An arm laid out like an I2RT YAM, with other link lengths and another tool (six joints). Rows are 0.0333 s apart.
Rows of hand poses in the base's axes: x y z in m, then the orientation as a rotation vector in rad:
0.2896 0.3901 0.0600 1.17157 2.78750 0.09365
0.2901 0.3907 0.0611 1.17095 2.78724 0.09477
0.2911 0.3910 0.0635 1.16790 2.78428 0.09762
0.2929 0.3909 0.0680 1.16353 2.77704 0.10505
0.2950 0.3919 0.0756 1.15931 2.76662 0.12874
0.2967 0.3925 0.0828 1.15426 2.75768 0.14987
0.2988 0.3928 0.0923 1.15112 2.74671 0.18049
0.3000 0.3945 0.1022 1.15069 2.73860 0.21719
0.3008 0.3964 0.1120 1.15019 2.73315 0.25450
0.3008 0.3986 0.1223 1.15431 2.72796 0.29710
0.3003 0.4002 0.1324 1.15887 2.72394 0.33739
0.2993 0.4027 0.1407 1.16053 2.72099 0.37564
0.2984 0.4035 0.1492 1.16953 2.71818 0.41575
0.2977 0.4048 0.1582 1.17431 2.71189 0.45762
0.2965 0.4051 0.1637 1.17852 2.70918 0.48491
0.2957 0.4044 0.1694 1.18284 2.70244 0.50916
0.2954 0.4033 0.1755 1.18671 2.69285 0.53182
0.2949 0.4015 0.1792 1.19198 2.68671 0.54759
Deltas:
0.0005 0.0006 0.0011 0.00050 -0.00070 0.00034
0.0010 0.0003 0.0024 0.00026 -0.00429 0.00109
0.0018 -0.0001 0.0045 0.00150 -0.00946 0.00086
0.0021 0.0010 0.0076 0.01073 -0.01571 0.00058
0.0017 0.0006 0.0072 0.00957 -0.01407 0.00140
0.0021 0.0003 0.0095 0.01548 -0.01694 0.00017
0.0012 0.0017 0.0099 0.02095 -0.01441 -0.00018
0.0008 0.0019 0.0098 0.02232 -0.01190 0.00078
0.0000 0.0022 0.0103 0.02691 -0.01036 -0.00144
-0.0005 0.0016 0.0101 0.02601 -0.00827 -0.00138
-0.0010 0.0025 0.0083 0.02455 -0.00776 0.00057
-0.0009 0.0008 0.0085 0.02737 -0.00436 -0.00331
-0.0007 0.0013 0.0090 0.02700 -0.00881 -0.00209
-0.0012 0.0003 0.0055 0.01823 -0.00381 -0.00136
-0.0008 -0.0007 0.0057 0.01538 -0.00652 -0.00322
-0.0003 -0.0011 0.0061 0.01369 -0.00871 -0.00424
-0.0005 -0.0018 0.0037 0.01022 -0.00434 -0.00408

